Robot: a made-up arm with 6 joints.
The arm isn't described. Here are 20 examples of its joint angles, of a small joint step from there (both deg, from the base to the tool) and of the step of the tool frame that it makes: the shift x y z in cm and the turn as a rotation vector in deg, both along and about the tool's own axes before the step.
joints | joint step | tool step
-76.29 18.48 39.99 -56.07 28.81 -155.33 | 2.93 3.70 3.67 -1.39 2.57 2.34 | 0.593 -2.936 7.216 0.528 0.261 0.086
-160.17 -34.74 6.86 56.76 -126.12 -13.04 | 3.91 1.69 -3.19 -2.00 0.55 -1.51 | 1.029 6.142 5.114 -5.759 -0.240 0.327
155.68 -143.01 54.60 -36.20 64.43 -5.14 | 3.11 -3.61 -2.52 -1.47 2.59 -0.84 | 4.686 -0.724 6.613 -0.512 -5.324 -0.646
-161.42 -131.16 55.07 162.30 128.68 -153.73 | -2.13 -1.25 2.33 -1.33 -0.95 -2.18 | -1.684 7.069 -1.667 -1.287 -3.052 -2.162
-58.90 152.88 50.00 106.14 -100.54 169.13 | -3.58 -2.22 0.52 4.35 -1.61 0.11 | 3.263 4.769 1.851 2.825 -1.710 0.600
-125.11 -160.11 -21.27 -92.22 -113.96 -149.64 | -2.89 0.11 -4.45 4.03 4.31 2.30 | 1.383 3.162 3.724 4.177 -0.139 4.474
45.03 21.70 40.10 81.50 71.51 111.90 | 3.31 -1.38 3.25 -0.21 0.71 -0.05 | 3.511 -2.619 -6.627 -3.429 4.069 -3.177
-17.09 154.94 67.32 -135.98 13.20 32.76 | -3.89 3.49 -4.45 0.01 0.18 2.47 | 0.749 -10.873 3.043 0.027 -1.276 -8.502
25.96 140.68 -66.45 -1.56 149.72 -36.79 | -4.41 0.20 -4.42 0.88 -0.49 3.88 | -3.016 1.233 1.589 0.653 3.290 -4.341
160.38 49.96 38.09 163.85 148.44 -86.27 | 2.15 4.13 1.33 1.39 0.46 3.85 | 1.313 -9.115 1.913 -2.901 1.689 3.902
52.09 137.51 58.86 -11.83 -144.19 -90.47 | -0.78 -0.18 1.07 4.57 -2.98 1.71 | -1.813 -2.747 0.539 1.408 -2.174 -1.734
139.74 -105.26 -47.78 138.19 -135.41 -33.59 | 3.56 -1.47 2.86 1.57 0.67 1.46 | 5.638 0.855 0.695 0.441 3.377 2.621
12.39 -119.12 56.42 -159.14 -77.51 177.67 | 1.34 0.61 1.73 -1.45 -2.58 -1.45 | 0.275 -3.012 -0.962 0.139 -3.264 -1.659
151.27 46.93 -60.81 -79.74 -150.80 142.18 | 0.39 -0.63 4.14 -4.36 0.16 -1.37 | -0.634 -4.486 1.211 -4.406 2.074 1.110
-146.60 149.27 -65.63 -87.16 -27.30 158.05 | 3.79 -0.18 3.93 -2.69 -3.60 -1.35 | 1.862 -3.700 1.793 3.536 -2.522 -5.258
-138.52 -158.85 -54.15 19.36 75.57 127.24 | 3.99 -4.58 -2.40 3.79 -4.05 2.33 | -4.771 -1.609 -3.189 -4.043 -1.061 2.238
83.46 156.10 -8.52 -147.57 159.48 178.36 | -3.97 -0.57 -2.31 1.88 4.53 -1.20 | 2.859 2.411 -0.002 0.734 3.698 -4.383
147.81 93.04 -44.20 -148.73 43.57 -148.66 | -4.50 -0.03 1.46 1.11 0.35 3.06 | -1.035 -2.631 -1.774 -2.997 -3.740 0.930
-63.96 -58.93 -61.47 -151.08 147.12 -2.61 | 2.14 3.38 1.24 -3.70 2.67 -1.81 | -2.515 1.209 1.903 -2.734 -3.559 0.806
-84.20 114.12 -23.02 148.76 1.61 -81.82 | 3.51 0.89 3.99 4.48 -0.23 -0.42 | 1.499 0.320 3.332 -6.495 1.440 -3.997
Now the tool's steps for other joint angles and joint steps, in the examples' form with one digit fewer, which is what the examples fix.
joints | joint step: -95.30 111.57 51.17 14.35 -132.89 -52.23 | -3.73 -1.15 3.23 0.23 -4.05 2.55
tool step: 0.02 -7.62 4.22 -2.50 3.45 2.41
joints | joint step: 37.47 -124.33 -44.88 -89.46 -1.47 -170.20 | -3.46 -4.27 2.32 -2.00 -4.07 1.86
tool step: -1.42 -3.06 2.34 -3.69 -2.41 -7.06
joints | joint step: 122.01 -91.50 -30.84 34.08 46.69 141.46 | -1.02 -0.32 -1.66 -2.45 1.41 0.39
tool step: -1.30 -0.73 1.68 0.89 0.60 0.74
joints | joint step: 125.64 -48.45 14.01 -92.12 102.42 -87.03 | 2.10 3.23 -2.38 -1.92 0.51 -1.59
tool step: -0.80 -1.72 6.68 -4.75 -2.39 -0.34
